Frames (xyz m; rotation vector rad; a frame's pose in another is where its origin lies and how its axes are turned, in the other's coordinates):
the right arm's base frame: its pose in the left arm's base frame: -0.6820 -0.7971 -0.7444 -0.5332 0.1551 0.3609
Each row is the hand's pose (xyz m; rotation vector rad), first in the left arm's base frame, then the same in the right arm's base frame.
Working: the left arm's base frame: its pose in the right arm's base frame: 0.6904 0.0337 1.0848 0.5332 -0.1551 -0.3609

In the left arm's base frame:
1: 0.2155 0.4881 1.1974 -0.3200 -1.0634 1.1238
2: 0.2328 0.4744 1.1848 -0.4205 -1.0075 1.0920
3: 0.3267 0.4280 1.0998 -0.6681 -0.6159 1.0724
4: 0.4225 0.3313 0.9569 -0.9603 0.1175 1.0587
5: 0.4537 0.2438 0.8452 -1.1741 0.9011 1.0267
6: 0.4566 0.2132 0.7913 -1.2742 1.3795 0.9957
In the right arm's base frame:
1: 0.7504 -0.2170 2.3701 -0.1635 -1.3353 0.4731
2: 0.7654 -0.2286 2.3531 -0.2384 -1.2544 0.4452
3: 0.8587 -0.2611 2.2614 -0.3737 -0.8384 0.4890
4: 0.9527 -0.3076 2.0941 -0.5064 -0.1141 0.6289
5: 0.9822 -0.3370 1.9550 -0.6048 0.6302 0.7980
6: 0.9886 -0.3373 1.8932 -0.6620 1.0747 0.9075

